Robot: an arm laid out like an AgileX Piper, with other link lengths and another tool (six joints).
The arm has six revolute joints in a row. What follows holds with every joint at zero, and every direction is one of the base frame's. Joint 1 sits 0.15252 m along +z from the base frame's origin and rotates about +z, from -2.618 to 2.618 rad. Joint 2 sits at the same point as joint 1 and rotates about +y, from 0 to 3.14 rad. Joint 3 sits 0.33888 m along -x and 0.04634 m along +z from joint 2 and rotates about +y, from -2.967 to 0 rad. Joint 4 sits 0.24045 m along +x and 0.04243 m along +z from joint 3 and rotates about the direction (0.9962, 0, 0.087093), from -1.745 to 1.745 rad. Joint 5 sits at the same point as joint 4 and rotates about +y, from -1.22 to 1.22 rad. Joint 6 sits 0.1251 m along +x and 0.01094 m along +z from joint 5 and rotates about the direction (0.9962, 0, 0.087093), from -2.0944 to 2.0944 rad. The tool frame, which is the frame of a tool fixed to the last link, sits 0.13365 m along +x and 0.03 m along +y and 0.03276 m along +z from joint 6; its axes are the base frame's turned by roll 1.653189, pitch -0.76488 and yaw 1.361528 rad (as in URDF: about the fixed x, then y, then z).
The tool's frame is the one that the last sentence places.
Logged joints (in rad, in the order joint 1, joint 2, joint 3, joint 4, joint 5, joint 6), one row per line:
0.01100 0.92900 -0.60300 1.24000 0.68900 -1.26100
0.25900 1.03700 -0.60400 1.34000 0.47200 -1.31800
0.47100 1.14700 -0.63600 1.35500 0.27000 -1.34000
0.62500 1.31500 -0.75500 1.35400 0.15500 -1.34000
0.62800 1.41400 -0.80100 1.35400 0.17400 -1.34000
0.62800 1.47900 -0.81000 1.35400 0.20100 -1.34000
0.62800 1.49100 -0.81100 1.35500 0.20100 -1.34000
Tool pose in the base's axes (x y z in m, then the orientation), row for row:
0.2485 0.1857 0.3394 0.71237 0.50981 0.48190 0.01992
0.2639 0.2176 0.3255 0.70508 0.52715 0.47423 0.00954
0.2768 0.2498 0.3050 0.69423 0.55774 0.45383 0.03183
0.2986 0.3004 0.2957 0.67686 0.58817 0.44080 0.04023
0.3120 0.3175 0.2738 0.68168 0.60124 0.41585 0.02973
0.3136 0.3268 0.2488 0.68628 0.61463 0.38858 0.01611
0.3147 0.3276 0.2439 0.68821 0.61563 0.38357 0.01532
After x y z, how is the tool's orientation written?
As a quaternion, x y z w.
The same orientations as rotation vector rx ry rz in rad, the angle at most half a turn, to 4 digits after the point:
2.2100 1.5816 1.4950
2.2017 1.6461 1.4808
2.1379 1.7175 1.3976
2.0736 1.8019 1.3504
2.1020 1.8539 1.2823
2.1342 1.9114 1.2084
2.1412 1.9154 1.1934

